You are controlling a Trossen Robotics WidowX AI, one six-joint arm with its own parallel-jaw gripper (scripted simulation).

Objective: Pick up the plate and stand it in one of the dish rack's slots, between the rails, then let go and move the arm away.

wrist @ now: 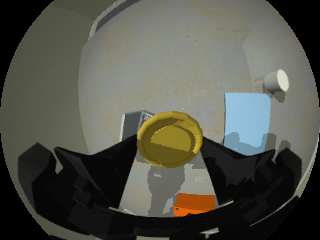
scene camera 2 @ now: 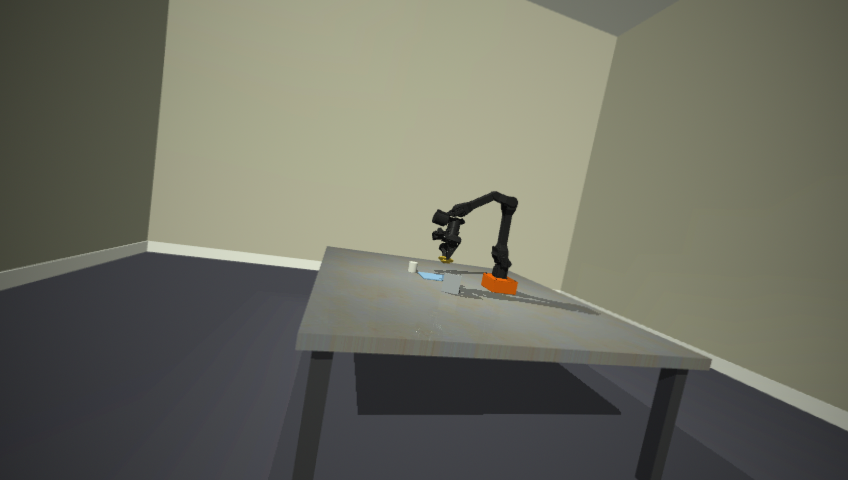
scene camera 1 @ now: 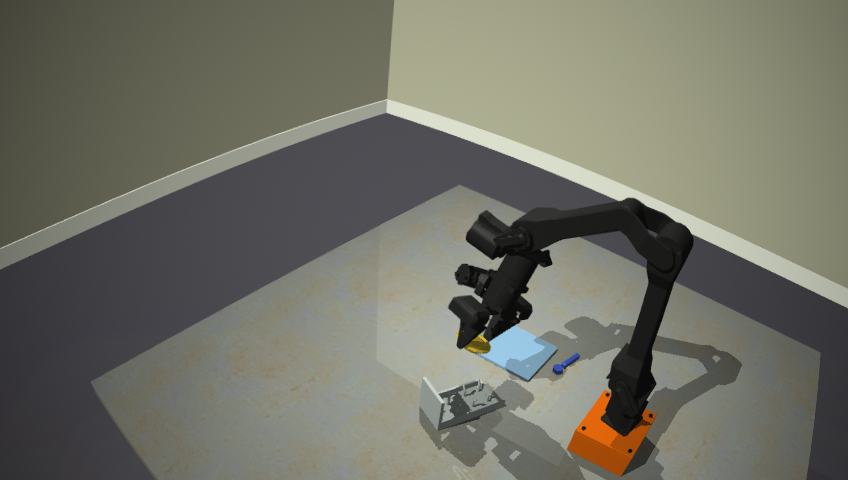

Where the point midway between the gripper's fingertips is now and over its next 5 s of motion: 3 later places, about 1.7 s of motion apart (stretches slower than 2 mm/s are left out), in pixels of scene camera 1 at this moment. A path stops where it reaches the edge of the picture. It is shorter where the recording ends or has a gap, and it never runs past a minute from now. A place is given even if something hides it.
My gripper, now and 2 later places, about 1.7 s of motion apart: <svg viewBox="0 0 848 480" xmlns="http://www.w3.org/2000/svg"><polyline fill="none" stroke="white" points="471,345 474,363 474,386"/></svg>
